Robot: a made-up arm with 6 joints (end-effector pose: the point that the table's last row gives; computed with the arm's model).
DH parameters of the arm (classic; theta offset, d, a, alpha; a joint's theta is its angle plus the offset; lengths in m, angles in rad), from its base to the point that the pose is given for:
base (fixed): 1.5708 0.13 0 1.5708
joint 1: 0 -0.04 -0.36 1.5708
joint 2: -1.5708 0.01 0 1.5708
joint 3: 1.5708 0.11 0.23 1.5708
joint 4: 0 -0.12 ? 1.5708
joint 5: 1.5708 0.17 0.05 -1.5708
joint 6: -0.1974 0 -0.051 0
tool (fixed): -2.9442 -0.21 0 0
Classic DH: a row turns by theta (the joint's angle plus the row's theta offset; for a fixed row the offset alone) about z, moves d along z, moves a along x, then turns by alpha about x.
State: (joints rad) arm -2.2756 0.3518 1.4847 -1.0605 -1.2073 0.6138
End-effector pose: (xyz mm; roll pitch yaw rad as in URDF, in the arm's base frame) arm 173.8 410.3 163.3 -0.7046 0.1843 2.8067
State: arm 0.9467 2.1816 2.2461 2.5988 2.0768 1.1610
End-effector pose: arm -449.1 -404.3 -138.6 0.2256 -0.2569 2.8977
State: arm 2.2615 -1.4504 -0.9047 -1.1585 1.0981 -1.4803
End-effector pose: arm -135.1 386.3 -261.6 0.4912 0.1876 1.3273
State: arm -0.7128 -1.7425 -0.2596 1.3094 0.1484 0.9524
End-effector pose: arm 316.9 -608.7 -30.7 1.2468 1.1482 -2.0389
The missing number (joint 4, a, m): 0.1
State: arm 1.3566 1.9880 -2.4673 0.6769 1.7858 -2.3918
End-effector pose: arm 35.3 -305.7 -59.3 0.4525 0.6324 1.9198
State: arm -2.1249 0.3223 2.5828 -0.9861 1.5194 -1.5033
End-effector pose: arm 115.5 281.5 438.8 -2.0575 -0.1339 1.2868
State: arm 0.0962 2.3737 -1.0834 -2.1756 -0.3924 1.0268
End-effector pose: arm -160.4 -488.2 -39.8 1.3807 0.1504 -3.1040
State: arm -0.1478 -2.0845 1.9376 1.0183 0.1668 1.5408
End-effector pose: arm -77.1 248.8 335.8 -1.4668 -0.2702 2.6281
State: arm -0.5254 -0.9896 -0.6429 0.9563 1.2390 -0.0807
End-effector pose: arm -92.9 -792.0 212.2 -2.5449 0.2662 -0.8061
